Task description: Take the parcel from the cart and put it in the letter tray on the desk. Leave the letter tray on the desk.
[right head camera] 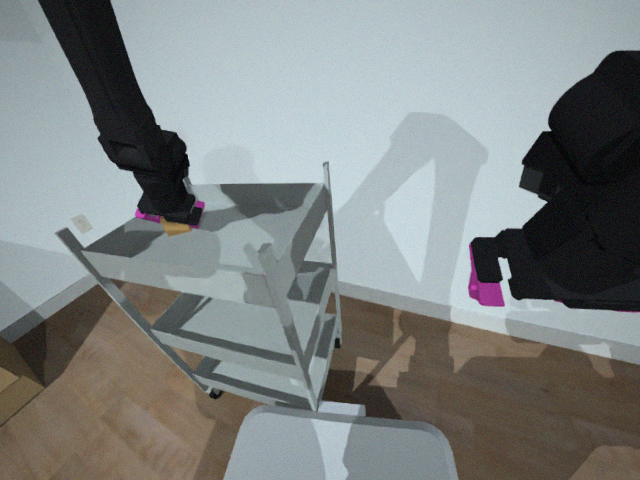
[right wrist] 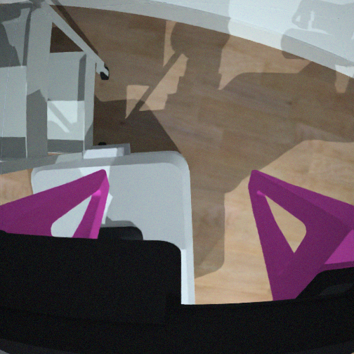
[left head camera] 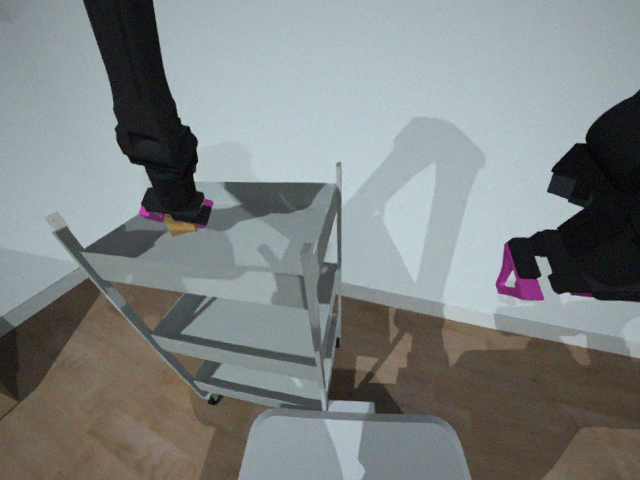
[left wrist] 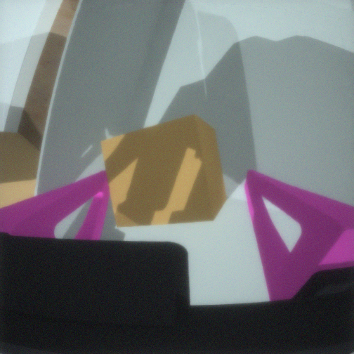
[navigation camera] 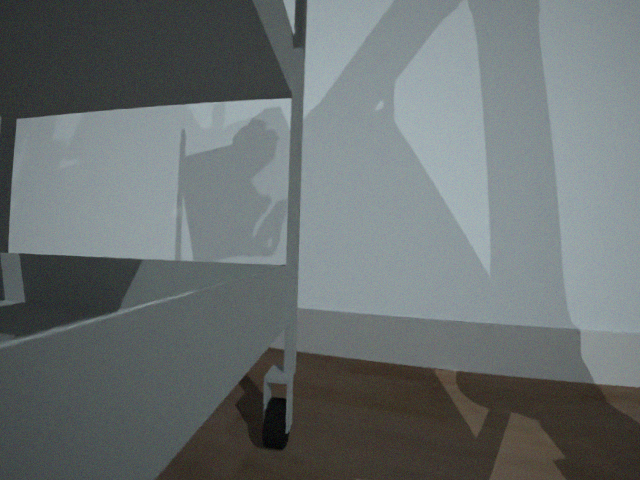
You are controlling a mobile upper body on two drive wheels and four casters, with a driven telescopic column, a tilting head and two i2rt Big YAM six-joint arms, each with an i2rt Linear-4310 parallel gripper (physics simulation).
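Frame: origin at the left arm's base, x ahead, y left, z up, level; metres.
Where they show: left gripper, fingertip midpoint: (right head camera: 179, 223) (left head camera: 183, 222); right gripper, fingertip midpoint: (right head camera: 511, 293) (left head camera: 533, 289).
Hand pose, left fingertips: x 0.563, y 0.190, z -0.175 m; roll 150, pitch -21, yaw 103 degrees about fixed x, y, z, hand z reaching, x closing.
After its pixels a point has its place.
The parcel (left head camera: 180, 225) {z -0.170, x 0.543, y 0.183 m} (right head camera: 175, 226) {z -0.170, x 0.542, y 0.184 m} (left wrist: 162, 175) is a small orange-tan box on the top tray of the grey cart (left head camera: 206, 279) {z -0.154, x 0.354, y 0.015 m} (right head camera: 155, 272) {z -0.153, x 0.362, y 0.082 m} (right wrist: 37, 100) (navigation camera: 295, 206) {z -0.590, x 0.651, y -0.195 m}, toward the tray's left part. My left gripper (left head camera: 178, 214) {z -0.175, x 0.563, y 0.190 m} (right head camera: 170, 214) {z -0.175, x 0.563, y 0.190 m} (left wrist: 177, 178) is open above the parcel and hides part of it in the head views. In the left wrist view the parcel shows between and beyond the magenta fingertips, nearer the left one. My right gripper (left head camera: 553, 290) (right head camera: 527, 300) {z -0.145, x 0.330, y -0.455 m} (right wrist: 178, 177) is open and empty, well right of the cart. The letter tray and desk do not show.
The cart has upright corner posts and two lower shelves. A white wall (left head camera: 289, 77) {z 0.111, x 0.987, y -0.037 m} (right head camera: 289, 77) {z 0.114, x 0.982, y -0.056 m} stands behind it. A light grey rounded plate (left head camera: 403, 444) {z -0.596, x 0.253, y -0.343 m} (right head camera: 387, 449) {z -0.596, x 0.254, y -0.336 m} (right wrist: 150, 195) is close to the cart's front right corner. A cardboard box (right head camera: 18, 387) {z -0.771, x 0.249, y 1.142 m} (left wrist: 17, 162) stands left of the cart.
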